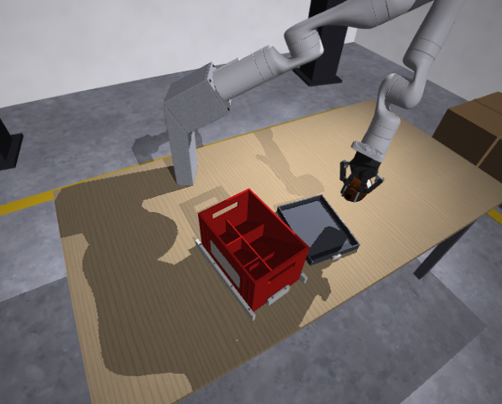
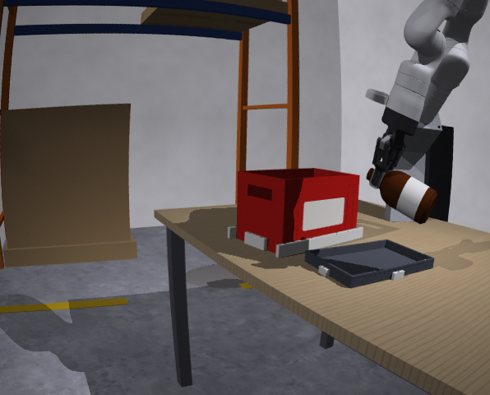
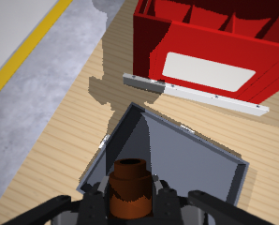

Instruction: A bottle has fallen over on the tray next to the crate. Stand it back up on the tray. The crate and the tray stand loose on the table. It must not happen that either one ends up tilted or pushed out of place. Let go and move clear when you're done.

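The brown bottle lies 2 cm behind my hand, 4 cm to the left of it and 2 cm below it. Also, from my hand: dark grey tray 4 cm behind, 5 cm to the right, 19 cm below; then red crate 2 cm ahead, 33 cm to the right, 12 cm below.
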